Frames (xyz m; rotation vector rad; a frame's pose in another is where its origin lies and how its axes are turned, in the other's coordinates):
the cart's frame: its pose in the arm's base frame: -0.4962 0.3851 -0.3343 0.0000 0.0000 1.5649
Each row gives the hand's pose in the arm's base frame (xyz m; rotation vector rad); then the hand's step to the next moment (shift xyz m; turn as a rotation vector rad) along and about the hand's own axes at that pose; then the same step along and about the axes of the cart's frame.
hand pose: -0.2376 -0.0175 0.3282 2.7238 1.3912 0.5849
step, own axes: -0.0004 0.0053 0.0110 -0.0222 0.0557 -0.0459
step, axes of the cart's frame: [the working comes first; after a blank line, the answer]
step, axes of the arm's base frame: 0.0077 -0.0019 -0.0093 0.0158 -0.0575 0.0463

-0.0019 -0.0077 -0.0093 -0.0574 -0.0162 0.0463
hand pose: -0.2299 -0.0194 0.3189 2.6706 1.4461 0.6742
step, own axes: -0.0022 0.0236 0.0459 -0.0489 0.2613 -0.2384
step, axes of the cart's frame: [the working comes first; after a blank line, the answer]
step, axes of the arm's base frame: 0.0354 -0.0071 -0.0370 0.0915 -0.2294 0.2579

-0.0069 -0.0354 -0.0370 -0.2288 -0.0928 0.2579
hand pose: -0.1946 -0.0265 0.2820 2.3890 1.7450 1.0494
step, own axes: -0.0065 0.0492 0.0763 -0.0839 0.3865 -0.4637
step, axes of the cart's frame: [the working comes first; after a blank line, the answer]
step, axes of the arm's base frame: 0.0795 0.0039 -0.0442 0.0768 -0.3901 0.4619

0.0044 -0.0795 -0.0442 -0.3897 -0.0791 0.4619
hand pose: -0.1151 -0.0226 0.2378 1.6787 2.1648 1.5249
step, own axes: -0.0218 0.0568 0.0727 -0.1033 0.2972 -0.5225
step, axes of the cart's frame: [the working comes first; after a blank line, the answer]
step, axes of the arm's base frame: 0.0893 0.0298 -0.0112 -0.0115 -0.4397 0.4226

0.0303 -0.0891 -0.0112 -0.4397 0.0089 0.4226
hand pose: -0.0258 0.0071 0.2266 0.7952 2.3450 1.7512
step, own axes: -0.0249 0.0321 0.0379 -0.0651 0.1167 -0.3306
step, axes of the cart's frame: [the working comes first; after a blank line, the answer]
step, axes of the arm's base frame: 0.0469 0.0274 0.0116 -0.0319 -0.2922 0.2019

0.0277 -0.0468 0.0116 -0.2924 0.0302 0.2019
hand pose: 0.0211 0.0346 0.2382 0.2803 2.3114 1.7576
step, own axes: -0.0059 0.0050 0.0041 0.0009 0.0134 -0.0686
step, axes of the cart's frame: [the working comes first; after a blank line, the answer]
step, axes of the arm's base frame: 0.0069 0.0034 0.0041 -0.0206 -0.0594 0.0306

0.0035 -0.0069 0.0041 -0.0595 0.0202 0.0306
